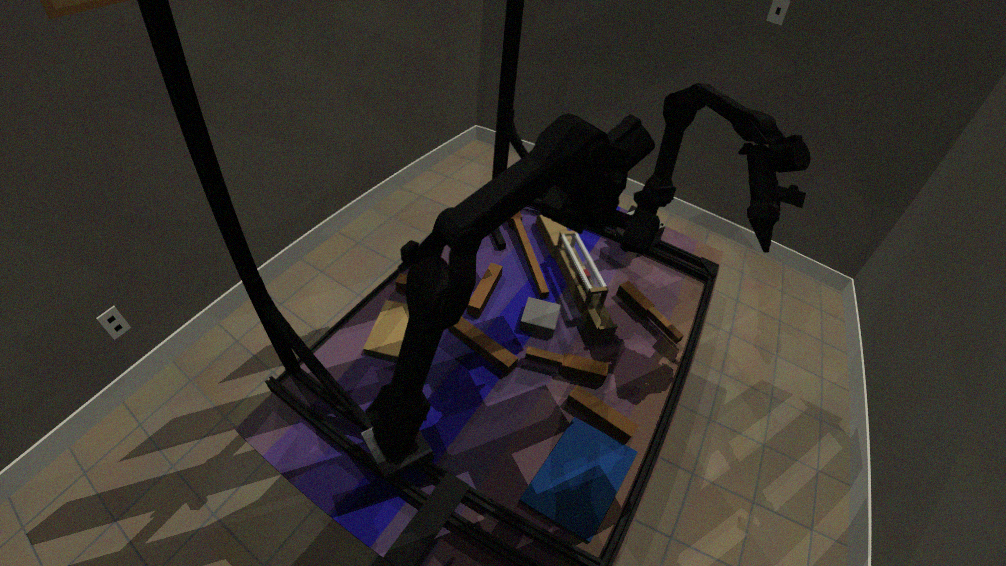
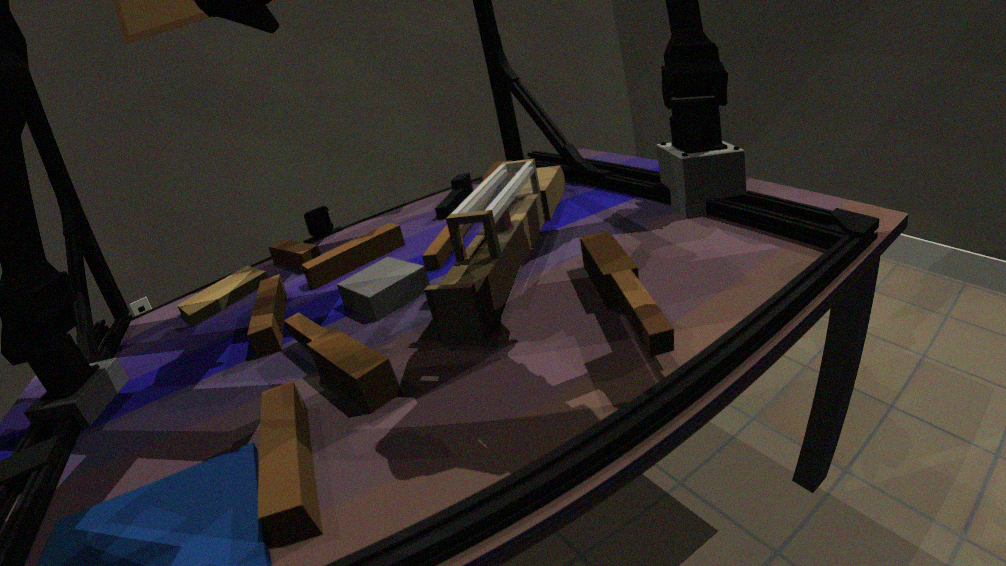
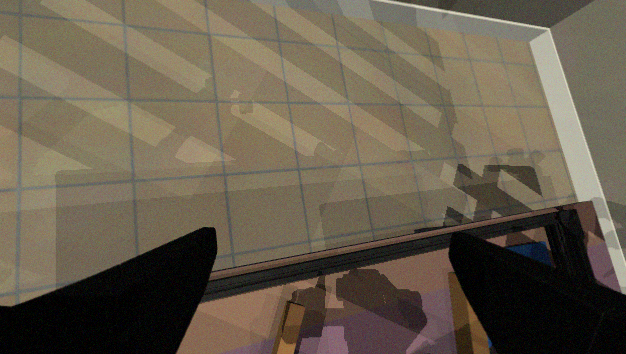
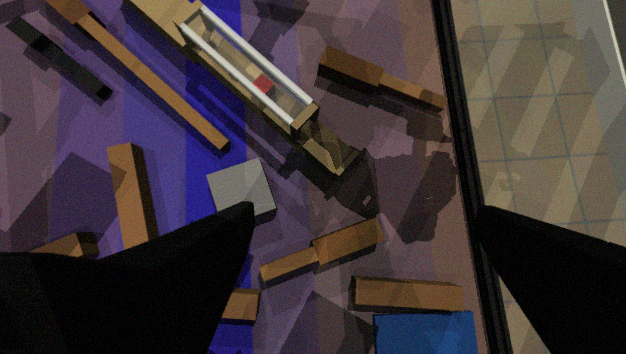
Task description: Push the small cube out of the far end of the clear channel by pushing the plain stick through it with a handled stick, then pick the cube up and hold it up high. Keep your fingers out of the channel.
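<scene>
The clear channel [image 1: 576, 264] [image 2: 512, 188] [image 4: 257, 54] lies on a long tan base block [image 1: 601, 317] [image 4: 325, 147] near the table's far side. The small red cube [image 1: 587, 273] [image 4: 263, 83] sits inside it, about mid-length. A long thin plain stick [image 1: 530, 255] [image 4: 182, 105] lies to the left of the channel. A stick with a thicker handle end [image 1: 649, 311] [image 2: 627, 289] [image 4: 378, 79] lies to the right of it. My right gripper [image 1: 632, 140] [image 2: 250, 16] [image 4: 362, 214] is open and empty, high above the channel area. My left gripper [image 1: 764, 225] [image 3: 333, 241] is open and empty, raised over the table's right edge.
A grey block [image 1: 540, 316] [image 2: 380, 283] [image 4: 241, 186], a blue block [image 1: 579, 477] [image 4: 424, 333], a flat tan plate [image 1: 387, 328] and several other brown sticks, one being [image 1: 565, 365] [image 4: 322, 253], lie scattered. A black rim [image 1: 669, 404] [image 3: 333, 263] [image 4: 459, 123] bounds the table.
</scene>
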